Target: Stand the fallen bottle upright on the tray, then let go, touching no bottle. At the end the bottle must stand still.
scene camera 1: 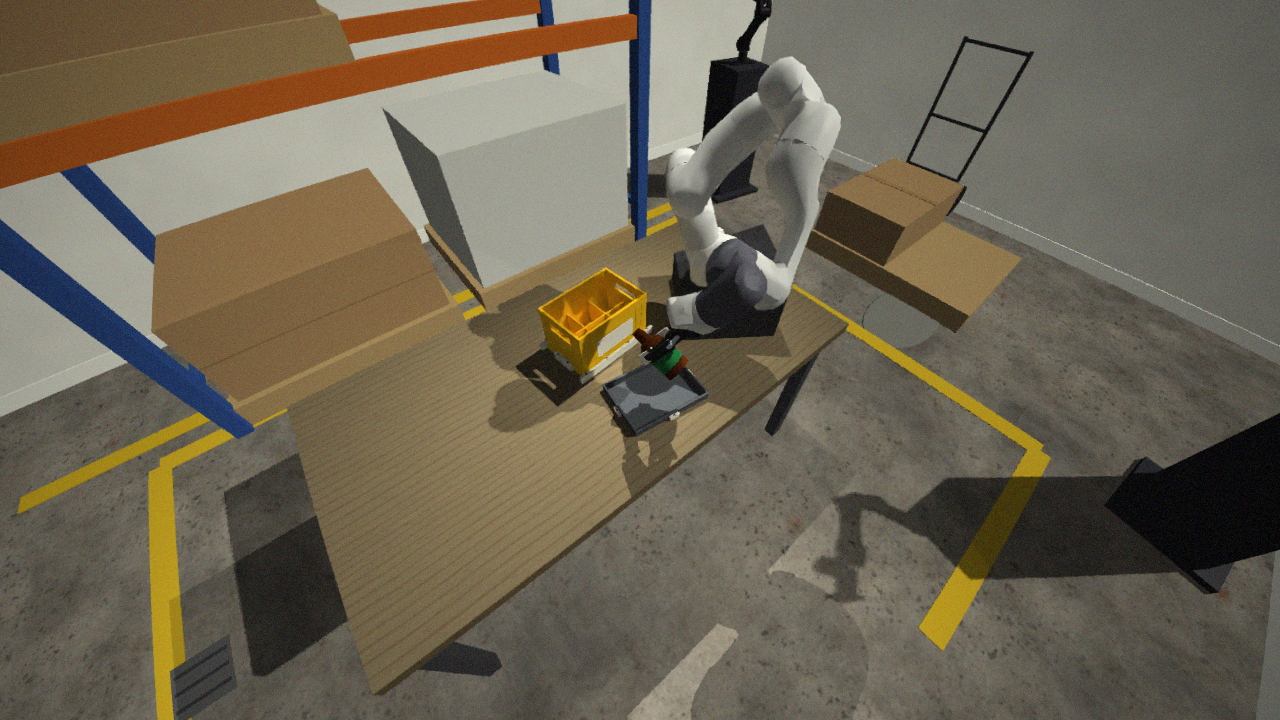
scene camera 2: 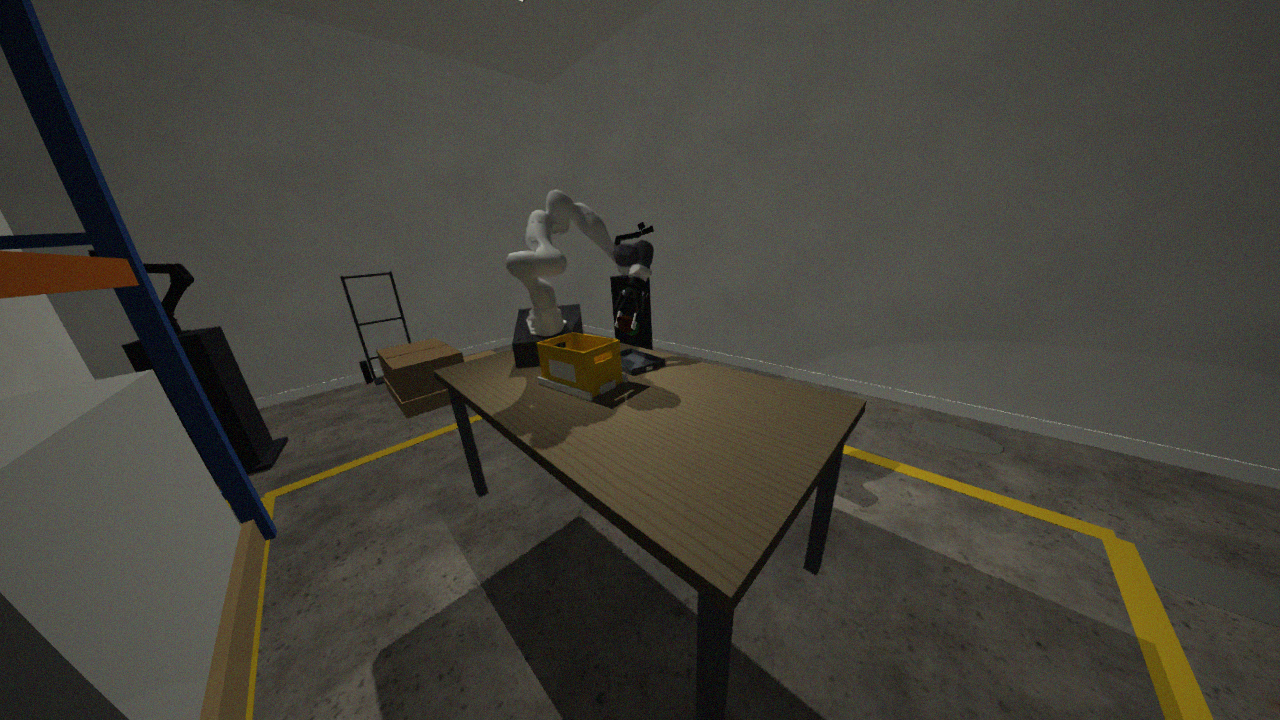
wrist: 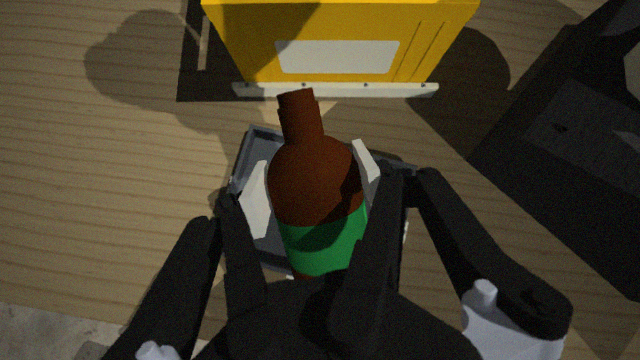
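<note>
The brown bottle with a green label (scene camera 1: 666, 359) (scene camera 2: 626, 320) (wrist: 320, 185) is held in the air above the grey tray (scene camera 1: 640, 407) (scene camera 2: 648, 365) (wrist: 261, 146). In scene camera 1 it is tilted, its neck up and leaning toward the yellow crate, its base over the tray's back right part. My gripper (scene camera 1: 660, 345) (scene camera 2: 630, 309) (wrist: 312, 166) is shut on the bottle, with one light pad on each side at the shoulder and upper label. In the wrist view the bottle and fingers hide much of the tray, and the bottle's base is hidden.
A yellow crate (scene camera 1: 562, 342) (scene camera 2: 586, 368) (wrist: 425, 55) with dividers stands close beside the tray, on a pale base. The arm's black base block (scene camera 1: 760, 320) (scene camera 2: 526, 351) is at the table's end. A blue and orange rack (scene camera 1: 638, 125) (scene camera 2: 147, 313) stands behind the table.
</note>
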